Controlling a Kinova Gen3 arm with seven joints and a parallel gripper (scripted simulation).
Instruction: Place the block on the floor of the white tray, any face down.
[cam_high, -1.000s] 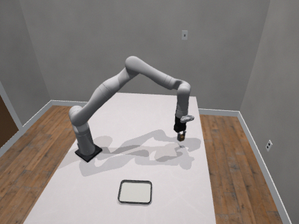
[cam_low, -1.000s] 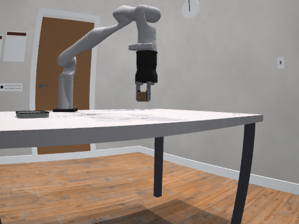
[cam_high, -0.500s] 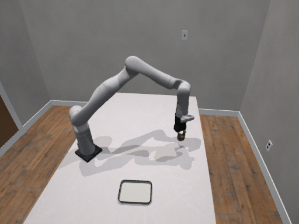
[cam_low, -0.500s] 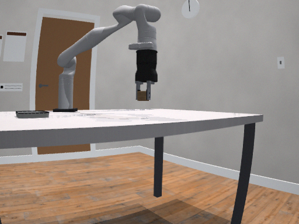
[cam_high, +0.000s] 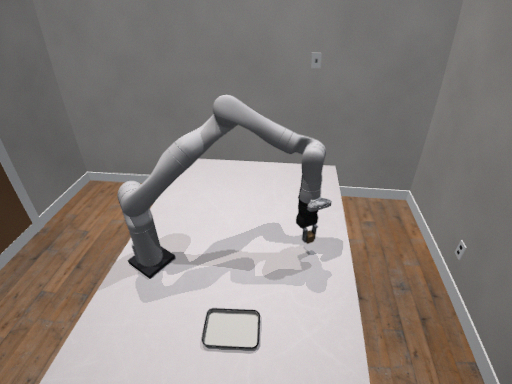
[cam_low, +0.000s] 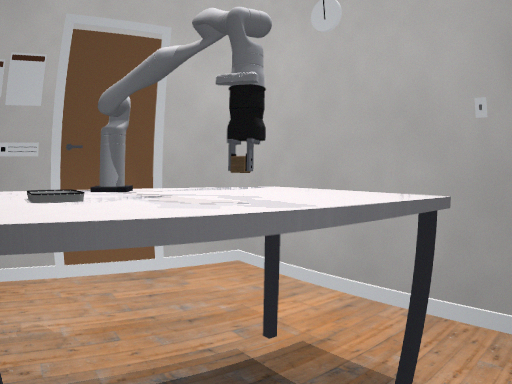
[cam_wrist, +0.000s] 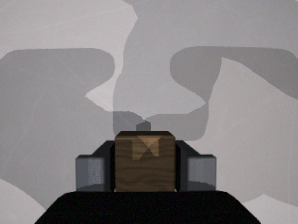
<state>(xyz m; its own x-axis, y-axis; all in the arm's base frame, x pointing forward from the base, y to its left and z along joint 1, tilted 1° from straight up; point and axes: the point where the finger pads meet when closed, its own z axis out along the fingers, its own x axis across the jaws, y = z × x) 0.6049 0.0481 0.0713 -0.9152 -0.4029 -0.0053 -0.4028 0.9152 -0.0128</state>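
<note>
My gripper is now 340 mm to the left of the white tray, 280 mm past it and 70 mm above it. Also, from my hand: brown wooden block: right at my hand.
</note>
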